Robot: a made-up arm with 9 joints. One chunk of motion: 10 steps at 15 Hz.
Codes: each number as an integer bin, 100 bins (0 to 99) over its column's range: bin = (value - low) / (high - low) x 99, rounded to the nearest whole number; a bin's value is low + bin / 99 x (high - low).
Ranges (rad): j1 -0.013..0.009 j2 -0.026..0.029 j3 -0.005..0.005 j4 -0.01..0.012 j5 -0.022..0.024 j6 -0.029..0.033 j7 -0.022..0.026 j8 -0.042..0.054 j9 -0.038..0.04
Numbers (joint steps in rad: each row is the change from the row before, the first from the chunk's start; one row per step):
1: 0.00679 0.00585 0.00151 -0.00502 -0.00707 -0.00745 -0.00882 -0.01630 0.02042
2: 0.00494 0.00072 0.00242 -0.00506 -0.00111 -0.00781 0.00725 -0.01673 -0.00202
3: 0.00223 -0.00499 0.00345 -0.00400 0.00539 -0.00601 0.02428 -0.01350 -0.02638
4: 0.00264 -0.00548 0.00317 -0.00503 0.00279 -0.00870 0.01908 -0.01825 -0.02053
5: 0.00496 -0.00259 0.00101 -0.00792 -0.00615 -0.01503 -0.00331 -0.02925 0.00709
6: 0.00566 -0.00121 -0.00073 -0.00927 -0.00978 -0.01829 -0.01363 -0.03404 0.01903
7: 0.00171 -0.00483 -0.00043 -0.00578 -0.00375 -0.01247 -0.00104 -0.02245 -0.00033
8: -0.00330 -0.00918 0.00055 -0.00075 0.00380 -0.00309 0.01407 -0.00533 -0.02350
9: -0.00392 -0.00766 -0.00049 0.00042 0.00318 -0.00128 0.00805 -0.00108 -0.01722
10: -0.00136 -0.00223 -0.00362 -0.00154 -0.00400 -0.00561 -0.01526 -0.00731 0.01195
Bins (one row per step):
1: 89 57 64 22 32 34 27 27 74
2: 81 48 73 22 45 34 60 26 46
3: 69 38 84 27 59 37 95 29 15
4: 70 37 81 22 53 32 85 24 22
5: 81 42 59 9 34 22 39 13 57
6: 84 45 42 3 26 17 17 8 72
7: 66 38 45 19 39 26 43 20 48
8: 44 30 55 42 56 41 74 38 18
9: 41 33 45 47 54 44 62 42 26
10: 52 43 14 38 39 37 14 36 63

